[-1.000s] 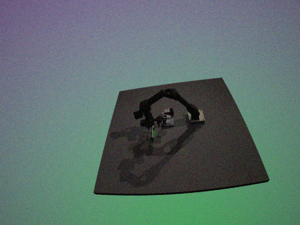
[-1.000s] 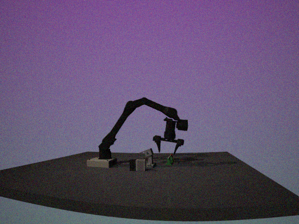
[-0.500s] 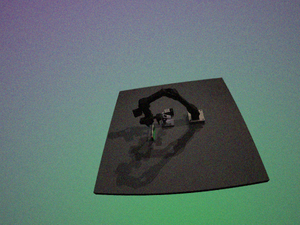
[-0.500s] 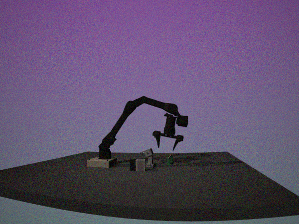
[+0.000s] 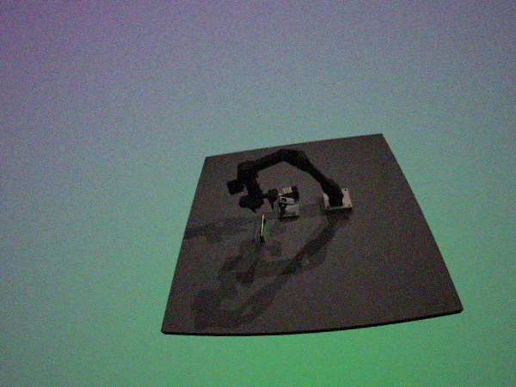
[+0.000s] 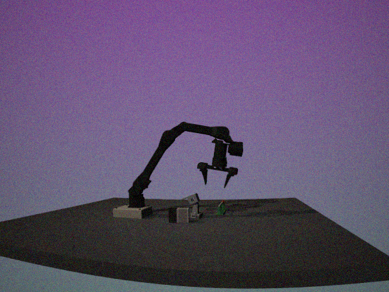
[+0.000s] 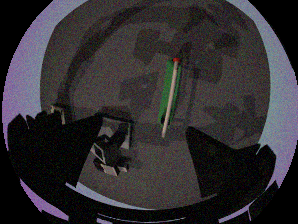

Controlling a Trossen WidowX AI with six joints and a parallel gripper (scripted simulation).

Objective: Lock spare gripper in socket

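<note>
Right now my gripper tip is 210 mm to the left of the spare gripper, 120 mm past it and 100 mm above it. Round my gripper tip: mount: 100 mm behind, 90 mm to the right, 80 mm below; green cradle: 110 mm below, 30 mm to the left, 30 mm ahead.
</note>
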